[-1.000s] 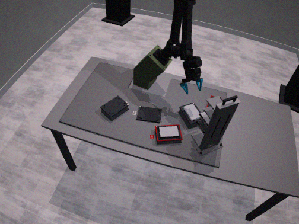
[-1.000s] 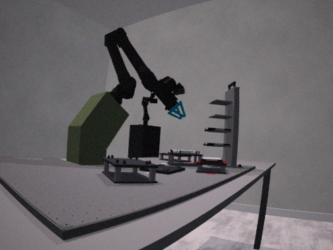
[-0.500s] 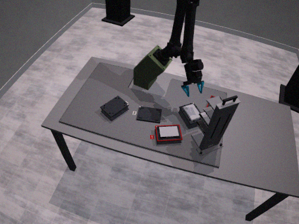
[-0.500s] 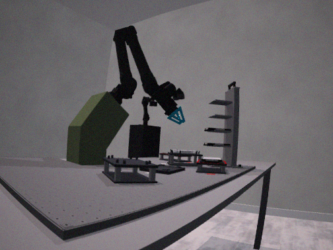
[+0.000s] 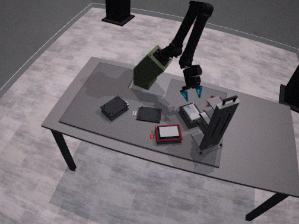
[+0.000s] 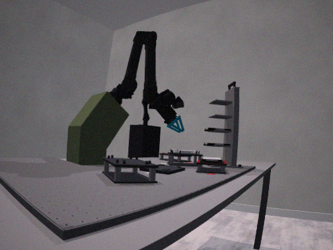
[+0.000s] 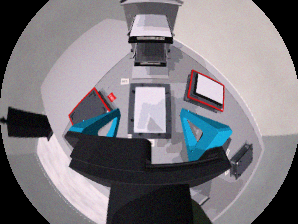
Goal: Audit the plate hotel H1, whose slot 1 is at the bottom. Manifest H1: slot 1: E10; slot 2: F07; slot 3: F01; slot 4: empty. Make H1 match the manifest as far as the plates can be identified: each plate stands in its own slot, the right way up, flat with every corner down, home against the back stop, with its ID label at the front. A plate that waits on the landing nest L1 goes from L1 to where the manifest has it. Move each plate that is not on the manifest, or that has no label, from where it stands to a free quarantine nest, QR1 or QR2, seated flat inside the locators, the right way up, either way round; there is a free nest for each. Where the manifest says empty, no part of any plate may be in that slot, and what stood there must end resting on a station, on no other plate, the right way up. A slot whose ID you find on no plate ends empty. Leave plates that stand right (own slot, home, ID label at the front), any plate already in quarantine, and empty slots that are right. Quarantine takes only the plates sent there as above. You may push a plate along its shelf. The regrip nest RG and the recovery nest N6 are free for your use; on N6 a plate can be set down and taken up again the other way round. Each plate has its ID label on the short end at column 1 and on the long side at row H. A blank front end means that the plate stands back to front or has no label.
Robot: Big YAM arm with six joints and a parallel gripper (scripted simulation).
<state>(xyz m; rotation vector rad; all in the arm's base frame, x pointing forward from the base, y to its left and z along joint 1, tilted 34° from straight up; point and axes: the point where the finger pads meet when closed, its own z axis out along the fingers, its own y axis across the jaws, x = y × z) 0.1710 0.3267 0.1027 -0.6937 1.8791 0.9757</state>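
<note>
My hand is 11 cm above the white-topped plate, 2 cm to the right of it and 2 cm short of it. Also, from my hand: plate hotel H1 (22 cm to the left, 18 cm ahead, 3 cm above); then red-framed nest (16 cm to the left, 16 cm behind, 14 cm below).
</note>
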